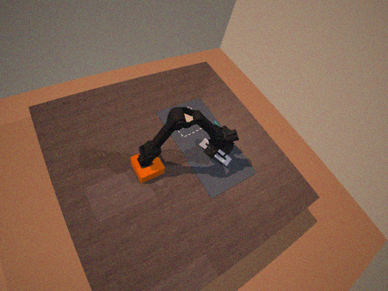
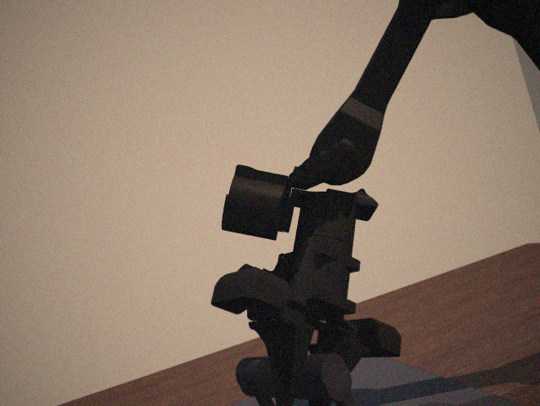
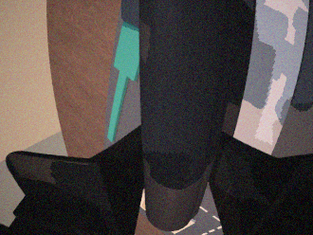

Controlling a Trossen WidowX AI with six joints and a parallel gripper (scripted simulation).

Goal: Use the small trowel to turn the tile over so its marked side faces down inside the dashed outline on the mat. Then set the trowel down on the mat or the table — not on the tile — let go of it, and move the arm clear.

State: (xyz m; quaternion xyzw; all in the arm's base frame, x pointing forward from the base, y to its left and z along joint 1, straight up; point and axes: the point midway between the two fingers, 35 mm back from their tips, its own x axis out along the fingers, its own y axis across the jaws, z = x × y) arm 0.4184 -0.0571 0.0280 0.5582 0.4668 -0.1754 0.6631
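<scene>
The grey mat is 80 mm below my gripper tip, 70 mm to the left of it and 40 mm behind it. Also, from my gripper tip: slim teal tool 100 mm ahead, 50 mm to the left, 50 mm below; trowel 20 mm behind, 10 mm to the right; cream tile 260 mm to the left, 70 mm behind, 50 mm below.
</scene>
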